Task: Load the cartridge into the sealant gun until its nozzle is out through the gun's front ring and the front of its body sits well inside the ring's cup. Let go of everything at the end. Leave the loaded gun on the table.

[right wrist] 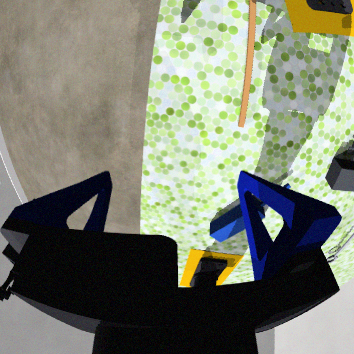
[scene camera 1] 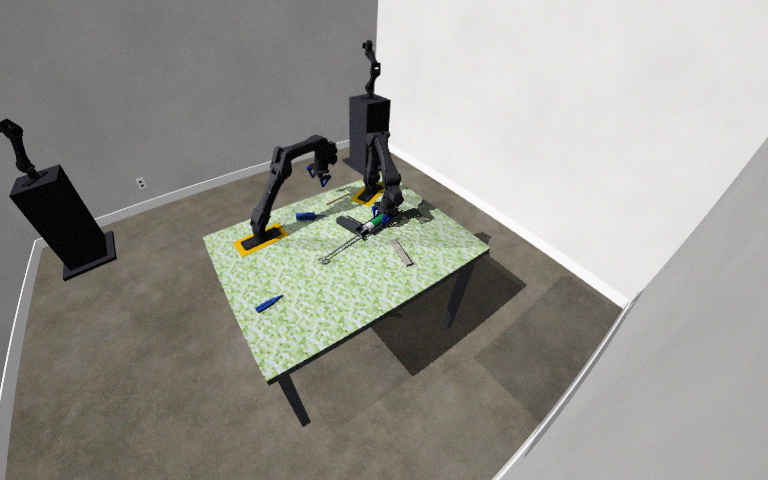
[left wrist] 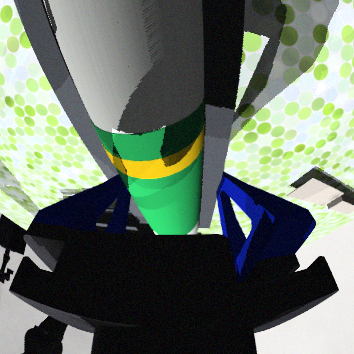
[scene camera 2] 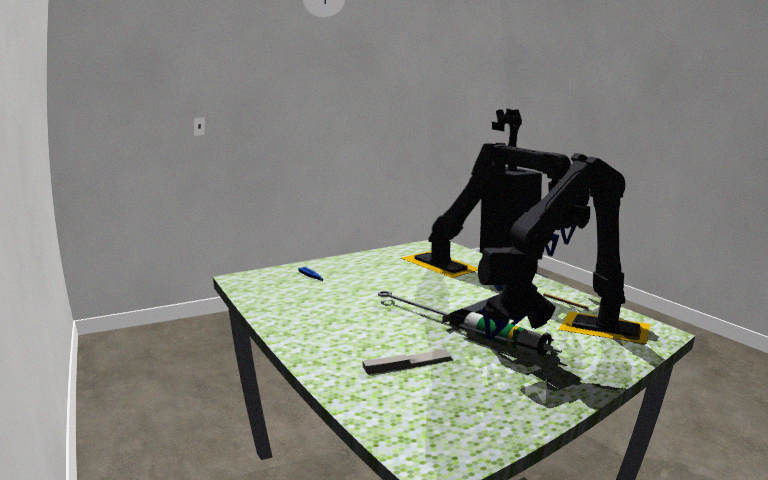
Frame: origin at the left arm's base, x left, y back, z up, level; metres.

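Seen in the pictures: left gripper, between the fingertips: (scene camera 1: 378,222) (left wrist: 173,177) (scene camera 2: 497,334); right gripper, between the fingertips: (right wrist: 174,177) (scene camera 1: 318,182) (scene camera 2: 558,249); left arm's base, origin of its link: (scene camera 1: 370,192) (scene camera 2: 606,327); right arm's base, origin of its link: (right wrist: 205,273) (scene camera 1: 261,239) (scene camera 2: 440,263).
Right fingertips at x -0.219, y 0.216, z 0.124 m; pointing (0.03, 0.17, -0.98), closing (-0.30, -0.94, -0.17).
Observation:
Offsets run from my right fingertips to a thing's middle.
The sealant gun (scene camera 1: 347,223) (scene camera 2: 545,343) (left wrist: 215,130) lies near the back right of the table, its pull rod drawn out toward the picture's left. The cartridge {dx +0.009, dy -0.413, dz -0.099 m} (scene camera 1: 376,220) (scene camera 2: 498,326) (left wrist: 172,195), green and yellow with a grey-white front, lies in the gun's cradle. A thin piece shows past the front ring in scene camera 2; how deep the body sits in the cup is hidden. My left gripper (scene camera 1: 380,215) (scene camera 2: 498,331) (left wrist: 173,177) is shut on the gun, its fingers outside the rails. My right gripper (scene camera 1: 318,180) (scene camera 2: 559,247) (right wrist: 174,177) is open and empty, high over the back edge.
A blue bottle-like tool {dx -0.163, dy -0.060, dz -0.109 m} (scene camera 1: 305,216) (right wrist: 227,227) lies between the arm bases, another {dx -0.709, dy -0.247, dz -0.119 m} (scene camera 1: 267,303) (scene camera 2: 310,273) near the front left. A thin brown stick {dx +0.060, dy -0.086, dz -0.120 m} (scene camera 1: 337,199) (scene camera 2: 566,301) (right wrist: 248,75) lies at the back. A beige and dark bar {dx -0.169, dy -0.590, dz -0.116 m} (scene camera 1: 400,252) (scene camera 2: 396,362) (left wrist: 320,190) lies beside the gun.

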